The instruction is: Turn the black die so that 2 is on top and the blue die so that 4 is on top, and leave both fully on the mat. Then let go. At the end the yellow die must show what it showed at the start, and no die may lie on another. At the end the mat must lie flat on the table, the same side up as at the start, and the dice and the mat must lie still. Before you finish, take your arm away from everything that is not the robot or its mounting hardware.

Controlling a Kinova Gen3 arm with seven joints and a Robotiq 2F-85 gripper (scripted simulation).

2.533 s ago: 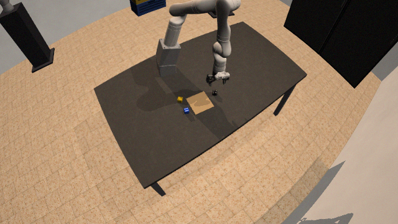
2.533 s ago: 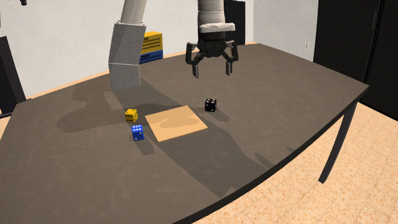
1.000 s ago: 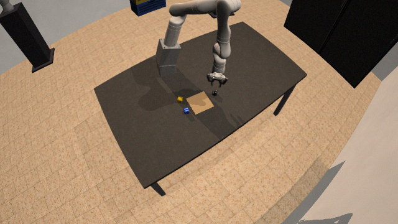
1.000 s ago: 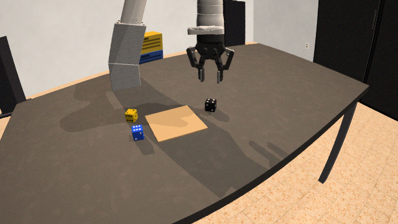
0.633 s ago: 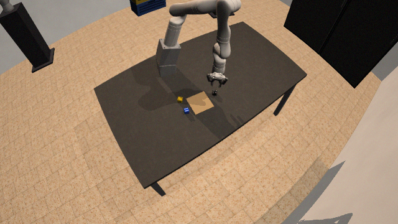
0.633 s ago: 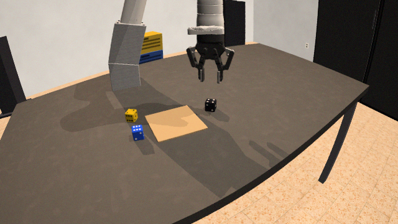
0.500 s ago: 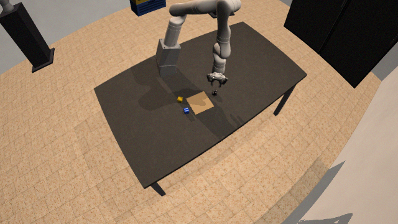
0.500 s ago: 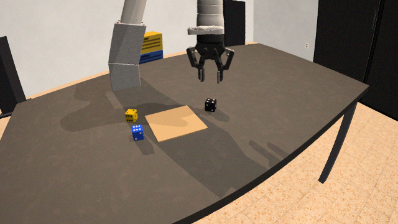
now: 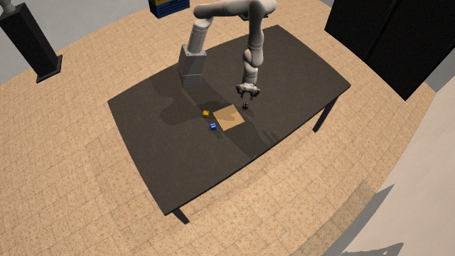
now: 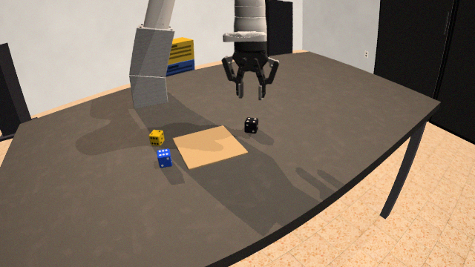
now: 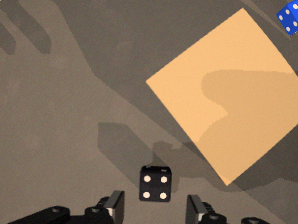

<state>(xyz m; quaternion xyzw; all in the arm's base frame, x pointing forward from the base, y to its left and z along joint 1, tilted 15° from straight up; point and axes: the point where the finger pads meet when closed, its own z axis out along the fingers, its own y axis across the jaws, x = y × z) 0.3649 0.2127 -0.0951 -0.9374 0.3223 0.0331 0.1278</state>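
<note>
Now: hand 9 cm above the black die. Also, from my hand: blue die: 5 cm ahead, 23 cm to the right, 9 cm below; then yellow die: 4 cm behind, 24 cm to the right, 9 cm below; then tan mat: 2 cm ahead, 12 cm to the right, 11 cm below.
</note>
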